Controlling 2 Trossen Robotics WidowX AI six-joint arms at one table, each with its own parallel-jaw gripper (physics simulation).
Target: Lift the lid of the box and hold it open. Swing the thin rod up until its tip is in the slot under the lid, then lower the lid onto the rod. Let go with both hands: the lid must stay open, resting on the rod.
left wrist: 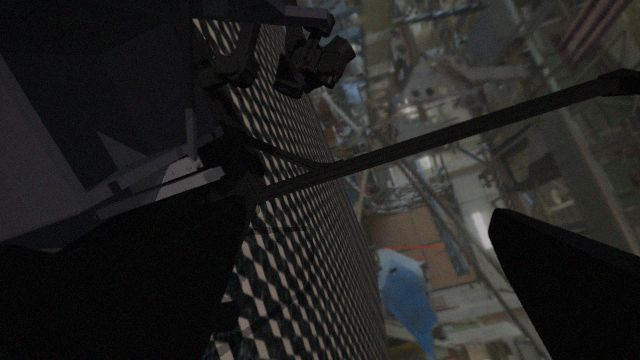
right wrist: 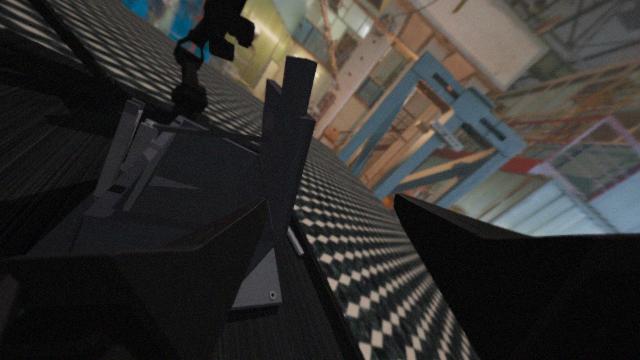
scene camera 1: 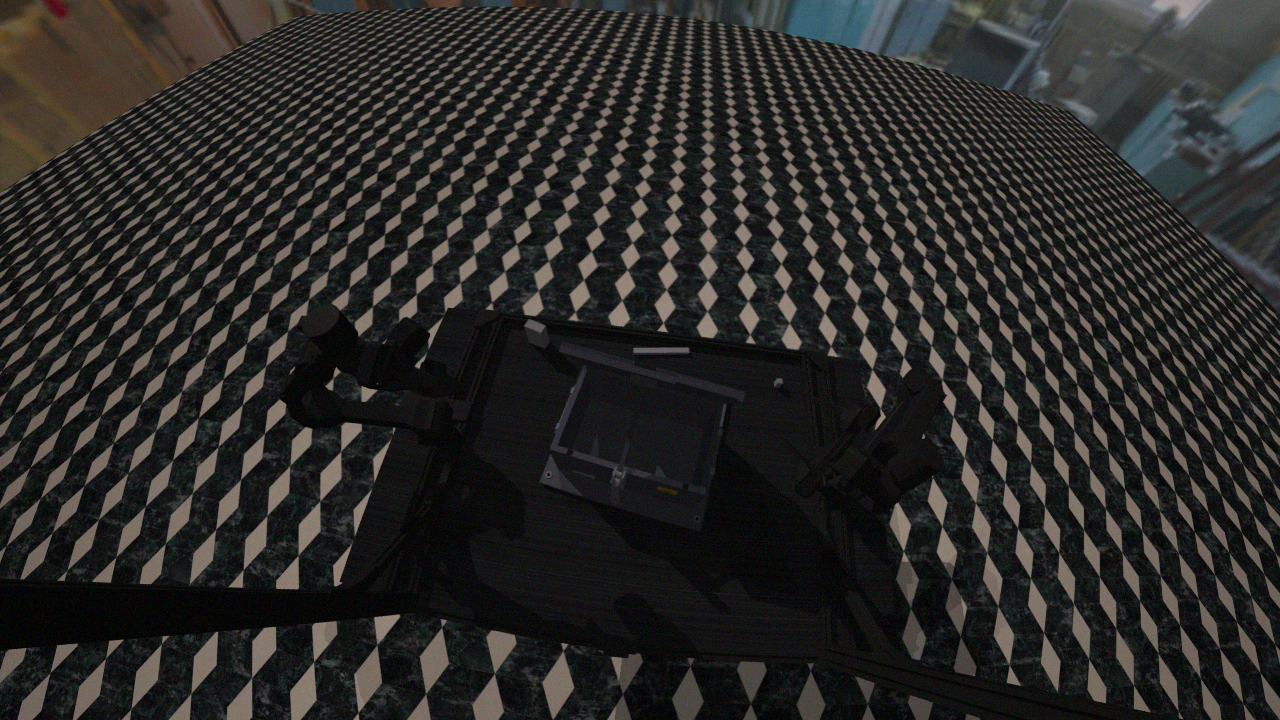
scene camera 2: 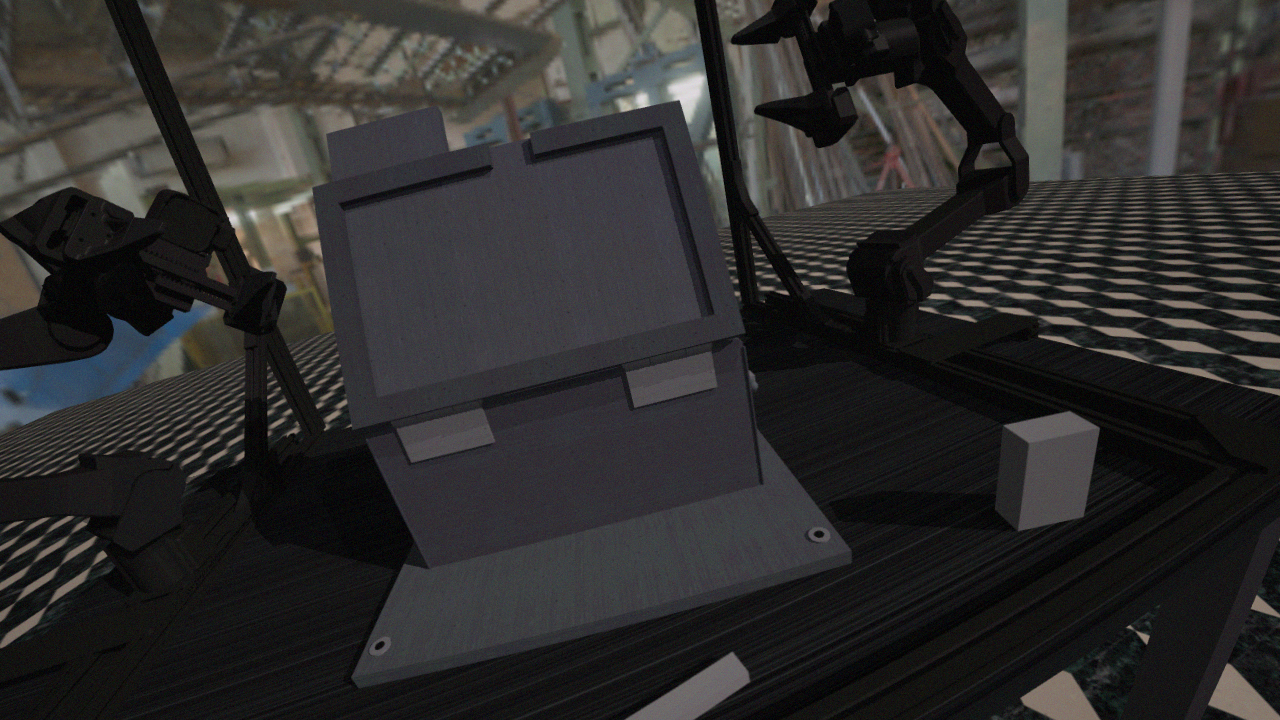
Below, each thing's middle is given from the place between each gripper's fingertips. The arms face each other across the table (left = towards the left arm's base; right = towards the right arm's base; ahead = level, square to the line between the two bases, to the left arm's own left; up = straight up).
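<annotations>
The lid [scene camera 2: 452, 277] is 29 cm to the right of my left hand, 12 cm ahead of it and 11 cm below it. I also see the grey box [scene camera 2: 556, 512], which from my left hand is 29 cm to the right, 10 cm ahead and 19 cm below.
Measured from my right hand, the lid is 7 cm ahead, 24 cm to the left and 5 cm below. The grey box is 5 cm ahead of my right hand, 25 cm to the left of it and 12 cm below it.
</annotations>
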